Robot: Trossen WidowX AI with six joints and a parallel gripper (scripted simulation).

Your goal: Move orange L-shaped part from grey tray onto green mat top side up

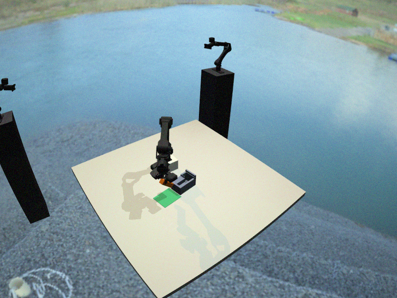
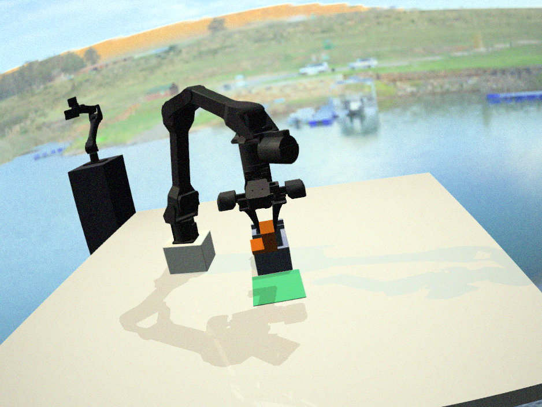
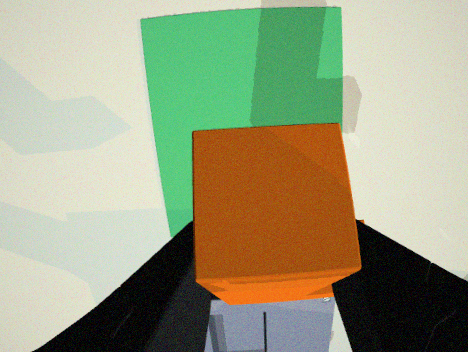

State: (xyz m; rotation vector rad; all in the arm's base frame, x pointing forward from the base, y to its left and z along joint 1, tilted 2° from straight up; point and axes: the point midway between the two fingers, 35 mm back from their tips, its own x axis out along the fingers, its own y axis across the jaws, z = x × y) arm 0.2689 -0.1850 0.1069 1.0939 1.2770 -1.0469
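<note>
My gripper tip is now 20 mm to the right of the green mat and 160 mm above it. From my gripper tip the other things lie so: orange L-shaped part: 20 mm behind, 30 mm to the left, 30 mm below.
</note>
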